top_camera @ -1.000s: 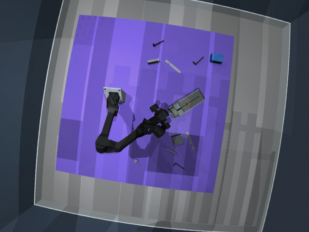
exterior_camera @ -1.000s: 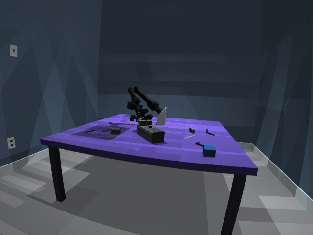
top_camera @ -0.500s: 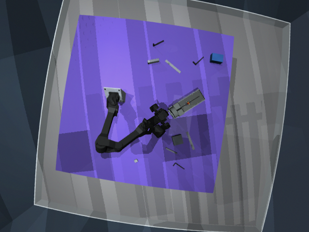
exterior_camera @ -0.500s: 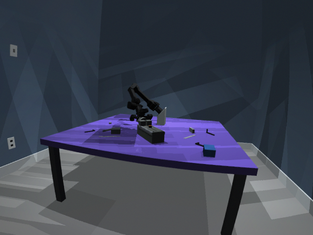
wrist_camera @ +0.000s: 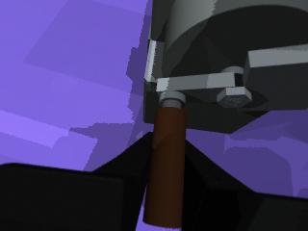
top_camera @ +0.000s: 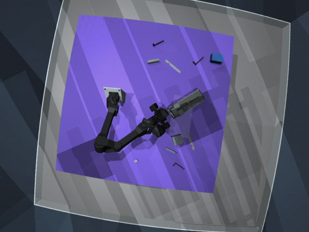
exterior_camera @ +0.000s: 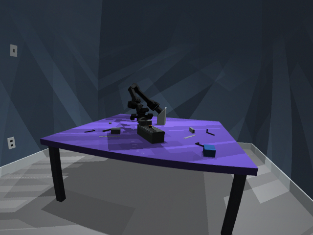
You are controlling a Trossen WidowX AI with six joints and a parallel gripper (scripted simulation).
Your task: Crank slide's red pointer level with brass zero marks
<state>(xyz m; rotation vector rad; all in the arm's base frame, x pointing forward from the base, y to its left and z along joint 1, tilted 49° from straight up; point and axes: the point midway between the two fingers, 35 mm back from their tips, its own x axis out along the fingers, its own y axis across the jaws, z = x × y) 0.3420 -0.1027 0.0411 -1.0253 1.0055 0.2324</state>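
My gripper tip is 15 cm short of the red pointer, 7 cm to the right of it and 3 cm below it. Also, from my gripper tip: dark block 12 cm behind, 38 cm to the left, 4 cm below; brown crank handle 1 cm behind, 1 cm to the right, 2 cm above; grey block 10 cm ahead, 20 cm to the right, 4 cm below.
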